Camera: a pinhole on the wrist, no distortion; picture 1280 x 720 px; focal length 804.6 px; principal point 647.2 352.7 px. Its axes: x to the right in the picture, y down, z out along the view. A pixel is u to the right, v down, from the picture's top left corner.
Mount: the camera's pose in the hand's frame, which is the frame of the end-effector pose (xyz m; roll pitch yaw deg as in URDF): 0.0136 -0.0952 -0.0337 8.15 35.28 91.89
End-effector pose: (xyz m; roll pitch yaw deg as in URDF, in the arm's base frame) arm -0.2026 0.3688 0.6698 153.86 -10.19 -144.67
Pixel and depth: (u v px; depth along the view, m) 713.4 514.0 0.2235
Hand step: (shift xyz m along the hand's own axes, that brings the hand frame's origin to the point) -0.0039 0.0508 0.1415
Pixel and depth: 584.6 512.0 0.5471
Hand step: -0.0255 0.1906 0.4455
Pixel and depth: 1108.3 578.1 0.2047
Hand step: -0.0213 0.1213 0.0706
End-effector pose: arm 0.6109 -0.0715 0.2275 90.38 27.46 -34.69
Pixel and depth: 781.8 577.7 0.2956
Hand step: -0.0334 0.1195 0.1862
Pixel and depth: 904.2 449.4 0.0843
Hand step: 0.0132 -0.0242 0.0200
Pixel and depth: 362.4 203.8 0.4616
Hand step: 0.1594 0.0332 0.4238
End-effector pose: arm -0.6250 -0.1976 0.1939 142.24 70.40 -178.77
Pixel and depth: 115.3 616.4 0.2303
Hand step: -0.0289 -0.0830 0.2491
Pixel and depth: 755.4 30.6 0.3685
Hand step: 0.2039 0.1503 0.2184
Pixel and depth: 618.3 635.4 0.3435
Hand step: -0.0636 0.0986 0.2650
